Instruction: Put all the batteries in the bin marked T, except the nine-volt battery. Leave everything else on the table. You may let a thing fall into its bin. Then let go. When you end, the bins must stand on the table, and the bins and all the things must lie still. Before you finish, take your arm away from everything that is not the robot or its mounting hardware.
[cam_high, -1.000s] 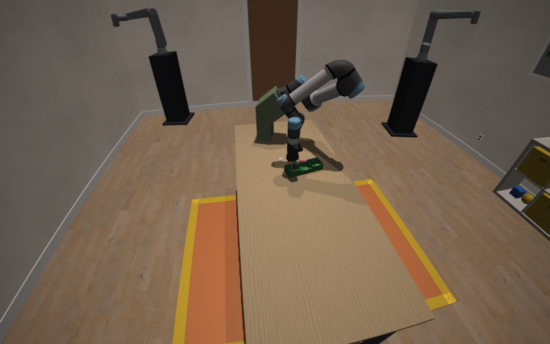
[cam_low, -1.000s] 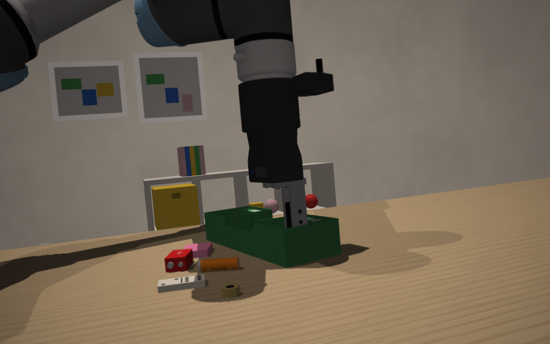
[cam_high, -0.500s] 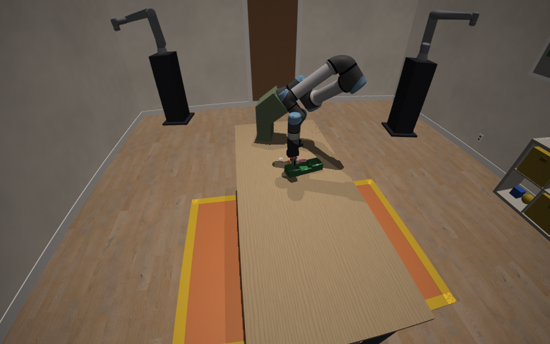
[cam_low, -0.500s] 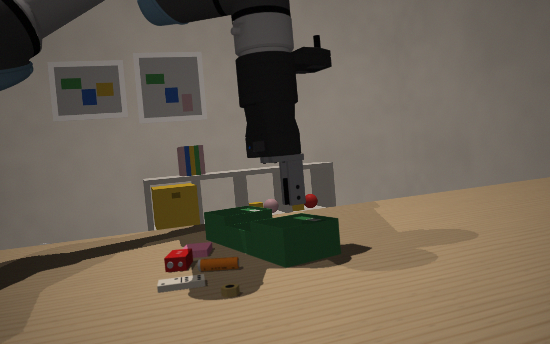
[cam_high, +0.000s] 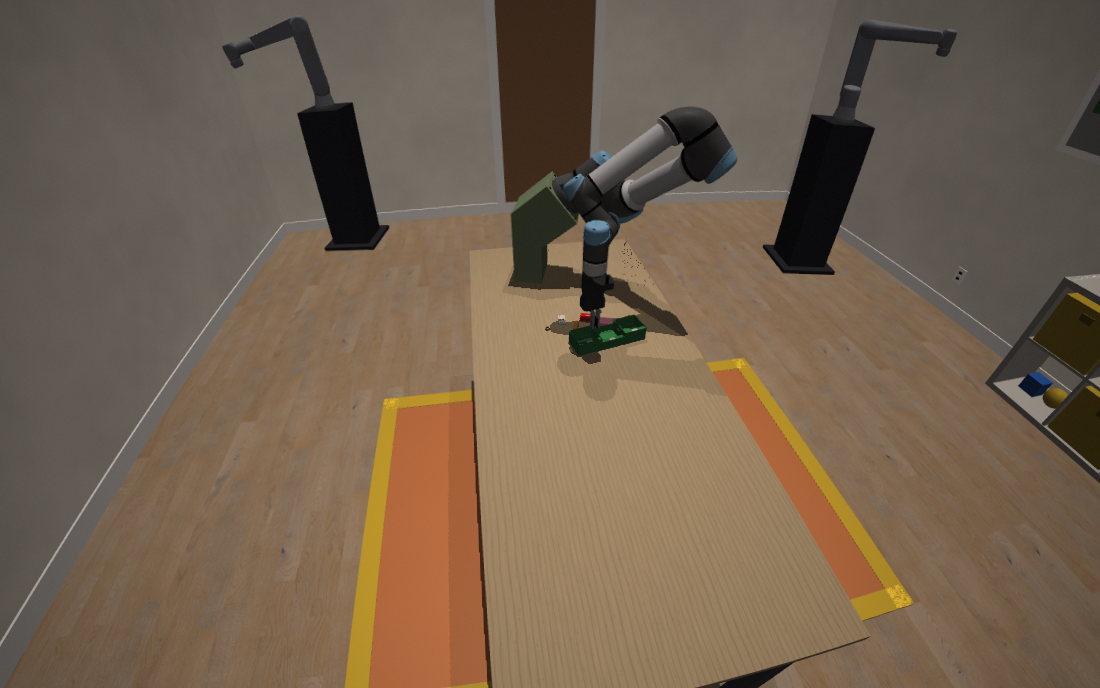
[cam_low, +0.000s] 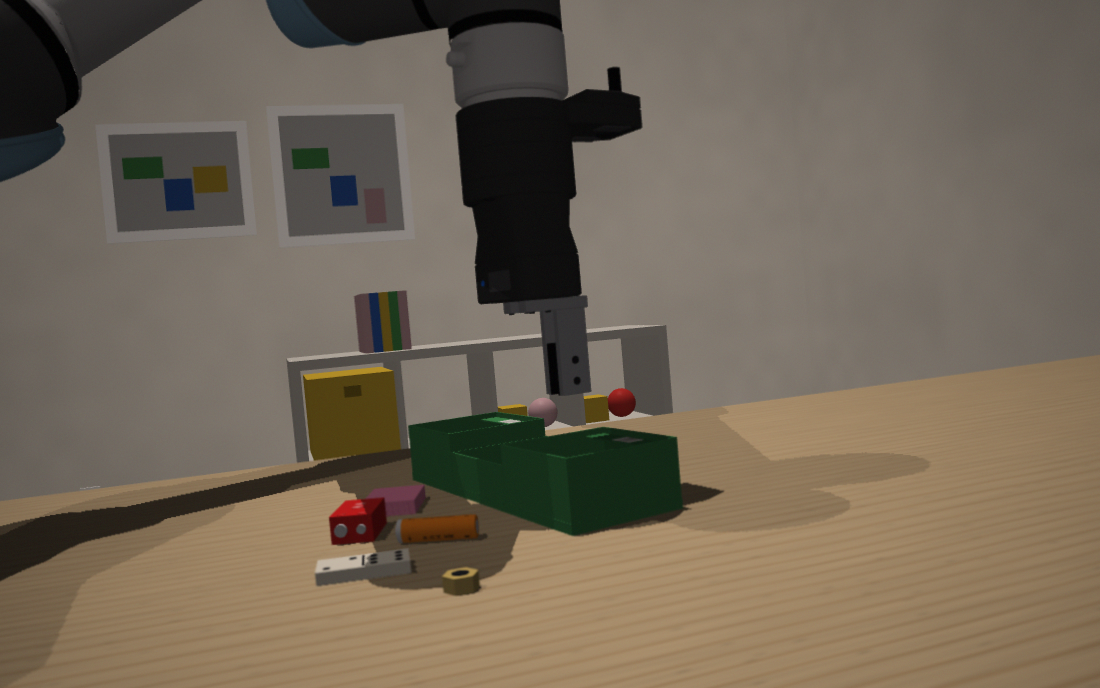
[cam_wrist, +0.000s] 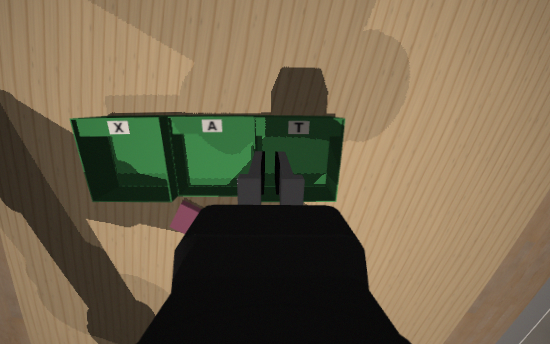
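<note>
Right now the joined green bins is 70 mm below my hand, 50 mm to the left of it and 30 mm behind it. Also, from my hand: orange cylindrical battery: 100 mm behind, 90 mm below, 50 mm to the right; then pink block: 130 mm behind, 90 mm below, 50 mm to the left; then red nine-volt battery: 150 mm behind, 80 mm below, 20 mm to the right.
</note>
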